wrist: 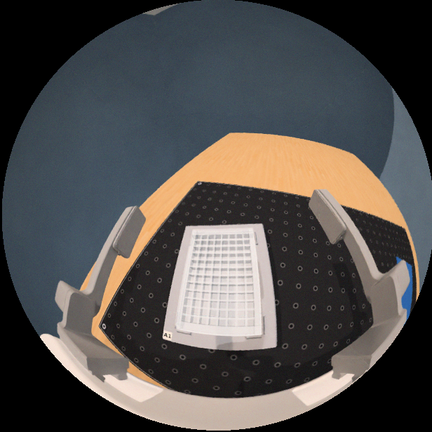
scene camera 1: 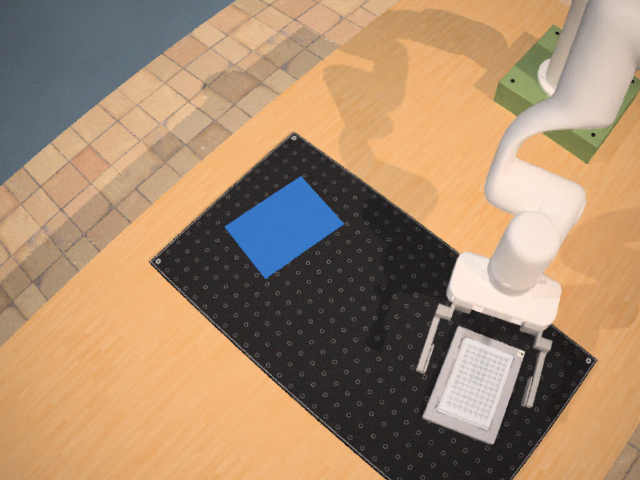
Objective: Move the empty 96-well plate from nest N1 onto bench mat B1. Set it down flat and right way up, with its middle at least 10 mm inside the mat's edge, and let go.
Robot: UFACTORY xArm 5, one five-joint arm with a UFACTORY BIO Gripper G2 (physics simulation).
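Places are measured from the arm's base along level axes (x down, y ahead, z right), in millimetres.
Pixels of known places: hand at its tool point: [scene camera 1: 478,375].
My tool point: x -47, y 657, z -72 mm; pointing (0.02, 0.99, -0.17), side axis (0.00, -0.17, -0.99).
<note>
Behind a point stands the place of what it marks.
The white 96-well plate [scene camera 1: 476,383] @(z -81, x 24, y 646 mm) [wrist: 221,282] lies flat in the grey nest N1 [scene camera 1: 499,408] @(z -133, x 37, y 661 mm) [wrist: 269,300], wells facing up. The nest's A1 label shows in the wrist view. My gripper [scene camera 1: 474,386] @(z -72, x -47, y 657 mm) [wrist: 229,223] is open and empty, fingers wide apart. In the scene view its fingers appear on either side of the nest, raised above the board; the exact height is hard to tell. The bench mat B1 [scene camera 1: 284,227] @(z 332, x 47, y 553 mm) [wrist: 407,287] is a blue rectangle, partly hidden behind a finger in the wrist view.
The nest and blue mat rest on a black perforated board [scene camera 1: 320,330] @(z 180, x 49, y 683 mm) [wrist: 310,270] with small corner screws. The board lies on a wooden table [scene camera 1: 129,351] @(z 441, x 62, y 881 mm) [wrist: 280,155]. The arm's green base block [scene camera 1: 578,142] @(z -71, x 22, y 118 mm) stands at the top right of the scene view.
</note>
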